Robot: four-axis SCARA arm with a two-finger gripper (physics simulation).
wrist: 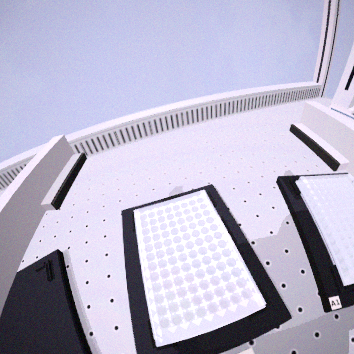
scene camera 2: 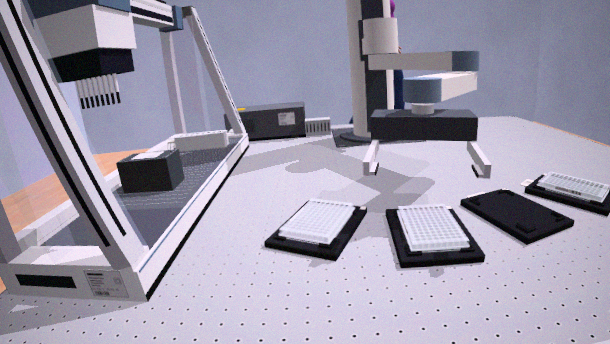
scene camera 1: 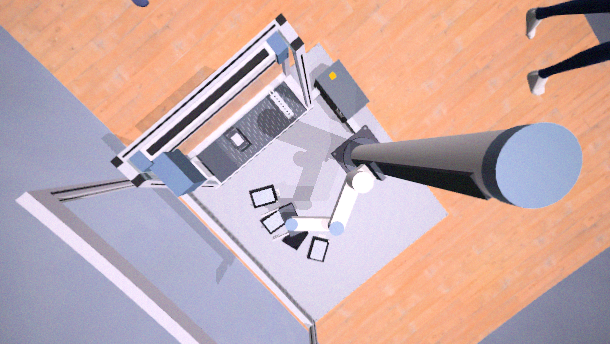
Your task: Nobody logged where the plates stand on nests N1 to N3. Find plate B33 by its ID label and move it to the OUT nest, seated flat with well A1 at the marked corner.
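Places are measured from the arm's base along level axes (x back, y left, z down), in millimetres.
Where they show: gripper, fingertip midpoint: [wrist: 187, 125] [scene camera 2: 426, 170] [scene camera 1: 267, 228].
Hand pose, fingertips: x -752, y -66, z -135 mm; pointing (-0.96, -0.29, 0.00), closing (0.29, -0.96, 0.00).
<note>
Each offset is from my fingertips to the centre of the thing. "*": to the spot under its first point.
My gripper [scene camera 2: 426, 169] [wrist: 187, 125] is open, with nothing between its fingers, above and behind the middle plate {dy +22, dx +28, dz +103 mm} [scene camera 2: 432, 227] [wrist: 192, 265] in scene camera 2. That clear 96-well plate lies in a black nest {dy +22, dx +28, dz +113 mm} [scene camera 2: 442, 258] [wrist: 129, 250]. Another plate {dy -152, dx +81, dz +103 mm} [scene camera 1: 263, 196] [scene camera 2: 317, 220] [wrist: 332, 215] lies in the nest to its right in the wrist view; that nest has an A1 tag {* dy -70, dx +129, dz +110 mm} [wrist: 335, 303]. A bare black nest {dy +198, dx +64, dz +113 mm} [scene camera 2: 517, 215] [wrist: 40, 305] is on the other side. Beyond it a third plate {dy +374, dx +118, dz +103 mm} [scene camera 1: 318, 249] [scene camera 2: 575, 186] lies in its nest. No plate ID is readable.
A gantry liquid handler [scene camera 1: 202, 92] [scene camera 2: 165, 250] with a pipette head {dy -450, dx +14, dz -186 mm} [scene camera 2: 95, 65] stands beside the nests. A grey box {* dy -335, dx +868, dz +8 mm} [scene camera 1: 342, 90] [scene camera 2: 272, 120] is near the arm's column [scene camera 1: 425, 155] [scene camera 2: 357, 75]. A slotted rail {* dy -130, dx -251, dz +105 mm} [wrist: 200, 114] runs along the table edge. A person's legs show at the upper right in scene camera 1.
</note>
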